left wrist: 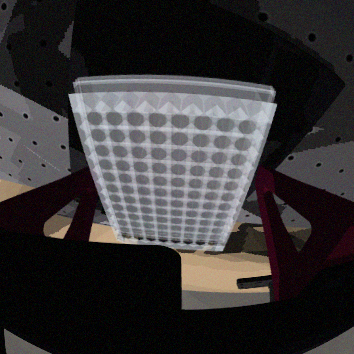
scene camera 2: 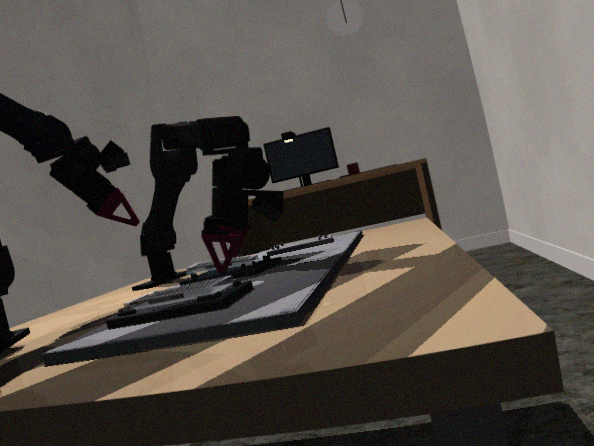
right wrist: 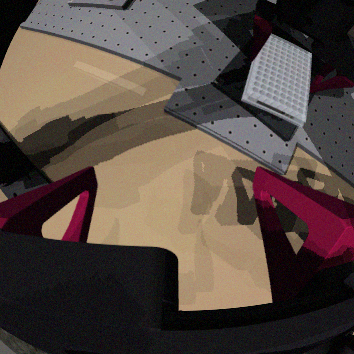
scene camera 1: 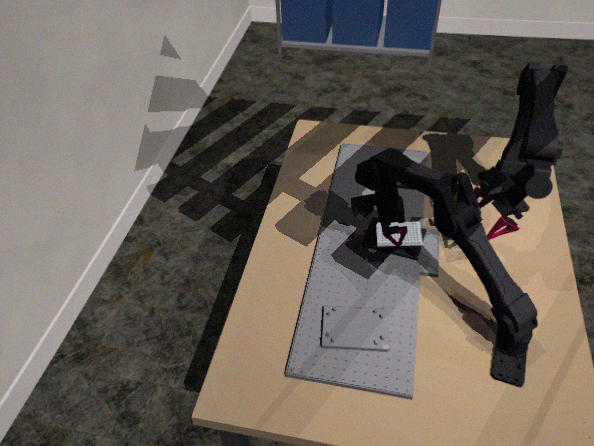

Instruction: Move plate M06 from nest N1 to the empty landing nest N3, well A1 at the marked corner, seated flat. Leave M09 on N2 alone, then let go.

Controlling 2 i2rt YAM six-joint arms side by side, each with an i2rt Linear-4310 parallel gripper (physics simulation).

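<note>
A clear well plate [scene camera 1: 412,234] [scene camera 2: 199,269] [left wrist: 165,150] [right wrist: 281,75] sits over a dark nest [right wrist: 270,124] in the middle of the grey board; no label is readable. My left gripper [scene camera 1: 397,242] [scene camera 2: 223,270] [left wrist: 176,173] is open, pointing down, with one finger along each long side of this plate; contact cannot be made out. A second plate [scene camera 2: 200,290] sits on the nearer nest in scene camera 2, mostly hidden by the left arm in scene camera 1. An empty nest [scene camera 1: 354,327] [scene camera 2: 310,243] has small pins. My right gripper [scene camera 2: 136,223] [right wrist: 174,175] is open and empty, above the table.
The perforated grey board [scene camera 1: 370,370] [scene camera 2: 280,320] lies on the wooden table [scene camera 1: 240,390] [scene camera 2: 500,320]. A small board extension [scene camera 1: 431,267] [right wrist: 200,112] juts out beside the middle nest. The left arm reaches across the board, and the right arm hangs beside it. Shadows darken the middle nest.
</note>
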